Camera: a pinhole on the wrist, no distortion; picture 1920 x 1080 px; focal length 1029.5 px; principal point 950.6 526.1 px. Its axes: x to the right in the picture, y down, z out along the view. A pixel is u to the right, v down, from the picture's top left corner.
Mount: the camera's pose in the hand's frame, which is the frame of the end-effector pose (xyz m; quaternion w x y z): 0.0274 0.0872 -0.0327 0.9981 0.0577 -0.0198 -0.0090
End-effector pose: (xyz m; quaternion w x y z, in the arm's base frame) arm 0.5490 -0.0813 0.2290 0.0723 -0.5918 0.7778 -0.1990
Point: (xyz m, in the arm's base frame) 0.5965 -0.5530 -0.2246
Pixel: 1643 558
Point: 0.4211 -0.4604 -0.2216
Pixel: 1700 938
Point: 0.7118 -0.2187 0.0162
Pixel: 1092 88
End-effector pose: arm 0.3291 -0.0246 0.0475 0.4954 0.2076 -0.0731 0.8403
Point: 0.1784 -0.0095 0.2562
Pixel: 1854 1001
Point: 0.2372 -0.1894 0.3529
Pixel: 1011 966
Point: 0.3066 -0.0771 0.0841
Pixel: 441 150
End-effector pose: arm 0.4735 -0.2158 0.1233 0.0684 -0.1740 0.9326 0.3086
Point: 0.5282 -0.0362 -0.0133
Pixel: 607 445
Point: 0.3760 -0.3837 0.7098
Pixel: behind the camera
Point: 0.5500 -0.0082 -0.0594
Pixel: 619 438
